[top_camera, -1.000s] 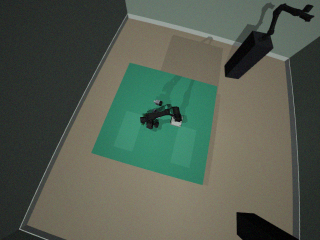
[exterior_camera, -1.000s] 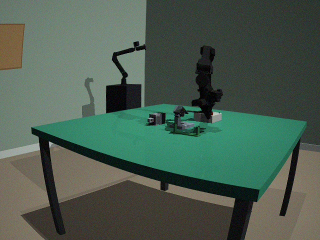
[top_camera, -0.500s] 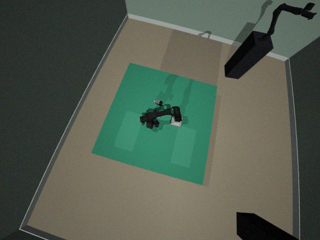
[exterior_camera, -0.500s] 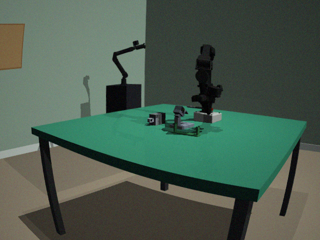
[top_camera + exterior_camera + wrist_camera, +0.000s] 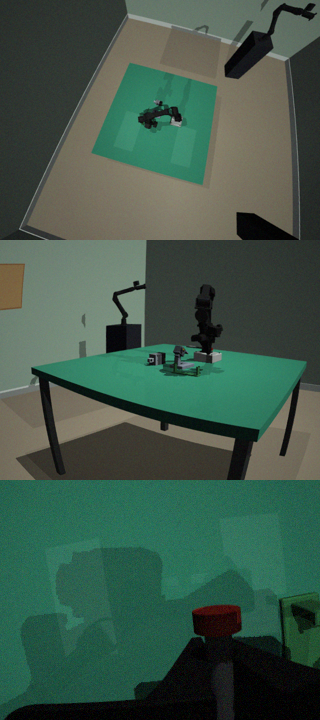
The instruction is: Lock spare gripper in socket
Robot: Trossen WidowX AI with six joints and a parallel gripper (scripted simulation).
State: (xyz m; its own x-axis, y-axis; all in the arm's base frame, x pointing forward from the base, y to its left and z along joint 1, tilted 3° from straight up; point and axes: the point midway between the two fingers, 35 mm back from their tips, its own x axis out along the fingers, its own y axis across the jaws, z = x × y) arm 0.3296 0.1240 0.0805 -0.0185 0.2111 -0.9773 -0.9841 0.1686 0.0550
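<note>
Right now the green cradle is 70 mm ahead of my gripper tip, 80 mm to the right of it and 60 mm below it. From my gripper tip the other things lie so: mount (60 mm behind, 170 mm to the right, 40 mm below); then spare gripper (60 mm behind, 320 mm to the right, 60 mm below).
</note>
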